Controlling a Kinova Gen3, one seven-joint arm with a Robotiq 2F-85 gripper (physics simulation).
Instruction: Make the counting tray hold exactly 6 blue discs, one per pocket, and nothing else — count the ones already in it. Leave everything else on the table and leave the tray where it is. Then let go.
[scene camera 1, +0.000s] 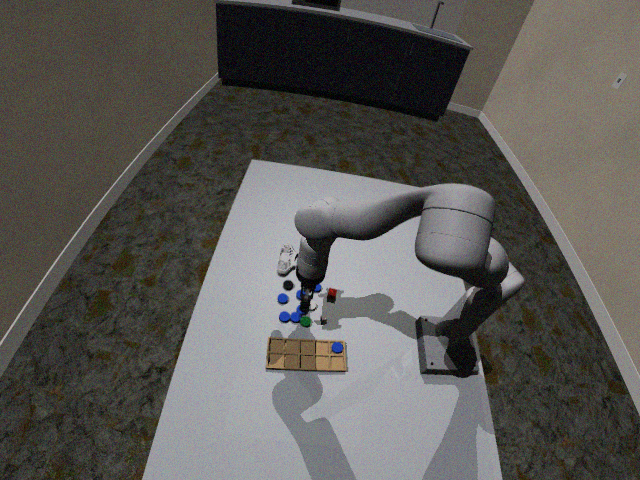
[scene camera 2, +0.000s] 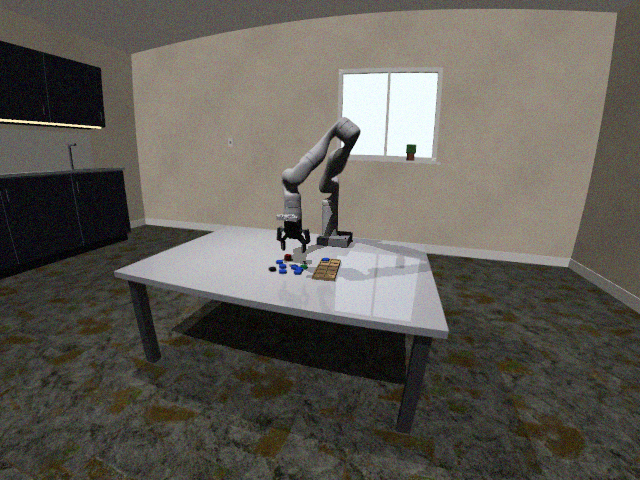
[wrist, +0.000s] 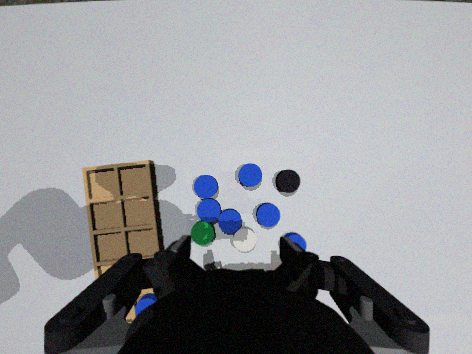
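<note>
The wooden tray (scene camera 1: 323, 363) (scene camera 2: 326, 270) (wrist: 111, 245) has two rows of square pockets. One blue disc (scene camera 1: 337, 347) (scene camera 2: 325, 259) (wrist: 146, 306) is in an end pocket nearest the robot base; the other pockets look empty. Beside the tray lie several loose blue discs, among them one (scene camera 1: 282, 298) (wrist: 250, 175) near the black disc, one (scene camera 1: 284, 316) (wrist: 206, 186) nearer the tray, and one (scene camera 1: 317, 287) (wrist: 295, 242) partly hidden by a finger in the wrist view. My gripper (scene camera 1: 306, 304) (scene camera 2: 293, 249) (wrist: 235, 245) is open and empty, above the disc group.
A green disc (scene camera 1: 305, 321) (scene camera 2: 303, 267) (wrist: 203, 233) and a white disc (scene camera 1: 313, 306) (wrist: 244, 240) lie close to blue discs. A black disc (scene camera 1: 288, 285) (scene camera 2: 272, 268) (wrist: 288, 181) lies at the group's outer side. A red cube (scene camera 1: 331, 294) (scene camera 2: 287, 256) and a small white block (scene camera 1: 323, 320) lie towards the base.
</note>
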